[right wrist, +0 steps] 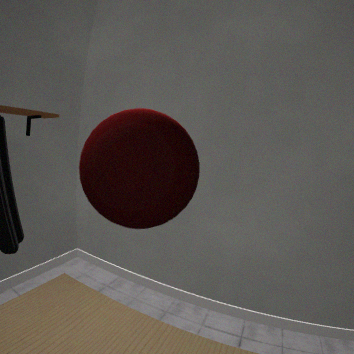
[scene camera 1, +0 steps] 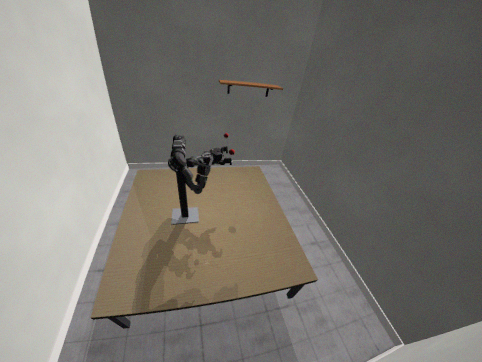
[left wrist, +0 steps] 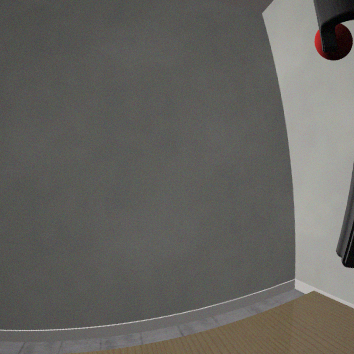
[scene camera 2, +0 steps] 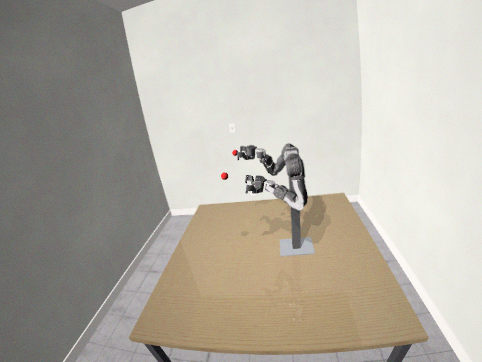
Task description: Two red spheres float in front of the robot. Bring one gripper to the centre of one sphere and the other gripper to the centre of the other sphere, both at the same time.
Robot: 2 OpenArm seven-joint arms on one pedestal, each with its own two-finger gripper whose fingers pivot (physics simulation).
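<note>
The right gripper (scene camera 1: 228, 155) (scene camera 2: 240, 153) is open and empty. The nearer red sphere of scene camera 1 (scene camera 1: 232, 151) (scene camera 2: 234, 152) floats very close in front of its fingertips. A red sphere (right wrist: 139, 168) shows large, left of centre, in the right wrist view. In the left wrist view a red sphere (left wrist: 344, 46) is partly covered by a dark finger at the upper right. The left gripper (scene camera 2: 246, 184) is open and empty. The other red sphere (scene camera 1: 226, 135) (scene camera 2: 224, 176) floats ahead of it and a little higher, with a clear gap. The arms overlap in scene camera 1, partly hiding the left gripper.
The robot's pedestal (scene camera 1: 183, 197) (scene camera 2: 296, 230) stands on a wooden table (scene camera 1: 260, 260) (scene camera 2: 350, 300) (left wrist: 300, 325) (right wrist: 65, 320), below both arms. An orange shelf (scene camera 1: 250, 84) is fixed high on the dark wall. The two hands are near each other, side by side.
</note>
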